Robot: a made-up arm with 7 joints. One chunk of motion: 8 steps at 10 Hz.
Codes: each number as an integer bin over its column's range. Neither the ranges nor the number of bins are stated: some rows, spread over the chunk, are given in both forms.
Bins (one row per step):
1: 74 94 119 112 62 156 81
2: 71 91 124 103 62 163 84
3: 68 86 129 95 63 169 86
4: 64 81 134 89 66 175 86
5: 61 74 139 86 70 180 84
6: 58 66 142 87 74 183 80
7: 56 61 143 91 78 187 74
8: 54 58 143 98 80 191 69
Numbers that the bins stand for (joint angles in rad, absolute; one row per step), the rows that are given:
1: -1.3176 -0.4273 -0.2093 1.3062 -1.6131 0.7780 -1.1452
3: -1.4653 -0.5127 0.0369 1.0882 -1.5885 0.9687 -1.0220
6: -1.7116 -0.7260 0.3571 0.9856 -1.3176 1.1740 -1.1698
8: -1.8101 -0.8113 0.3817 1.1267 -1.1698 1.2913 -1.4407
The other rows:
2: -1.3915 -0.4593 -0.0862 1.1908 -1.6131 0.8807 -1.0713
4: -1.5638 -0.5660 0.1601 1.0113 -1.5146 1.0567 -1.0220
5: -1.6377 -0.6407 0.2832 0.9728 -1.4161 1.1300 -1.0713
7: -1.7609 -0.7793 0.3817 1.0369 -1.2191 1.2327 -1.3176

